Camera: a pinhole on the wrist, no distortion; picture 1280 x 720 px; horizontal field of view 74.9 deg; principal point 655.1 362.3 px. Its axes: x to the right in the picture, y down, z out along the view. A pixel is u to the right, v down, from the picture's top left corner.
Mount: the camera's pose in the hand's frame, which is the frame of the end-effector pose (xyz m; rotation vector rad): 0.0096 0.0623 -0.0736 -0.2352 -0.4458 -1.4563
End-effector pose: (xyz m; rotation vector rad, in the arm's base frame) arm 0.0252 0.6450 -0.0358 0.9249 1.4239 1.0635
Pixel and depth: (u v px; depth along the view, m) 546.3 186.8 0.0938
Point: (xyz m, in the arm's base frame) 0.0293 0.6550 0.0767
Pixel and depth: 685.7 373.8 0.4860
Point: 0.3954 0.7100 0.2122
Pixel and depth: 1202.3 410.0 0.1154
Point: 0.0867 0.6678 0.0033
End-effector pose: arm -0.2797 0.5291 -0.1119 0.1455 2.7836 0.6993
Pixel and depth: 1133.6 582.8 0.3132
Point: -0.2478 0.7053 -0.3539
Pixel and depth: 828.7 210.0 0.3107
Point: -0.1265 0.7286 -0.2222
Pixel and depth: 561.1 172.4 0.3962
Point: -0.0657 0.8466 -0.1702
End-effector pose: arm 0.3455 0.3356 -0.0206 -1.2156 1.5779 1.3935
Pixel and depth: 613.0 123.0 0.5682
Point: 0.0981 0.7740 0.2273
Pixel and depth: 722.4 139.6 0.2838
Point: 0.2212 0.5323 0.0949
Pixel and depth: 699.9 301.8 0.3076
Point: 0.1833 0.5465 0.0523
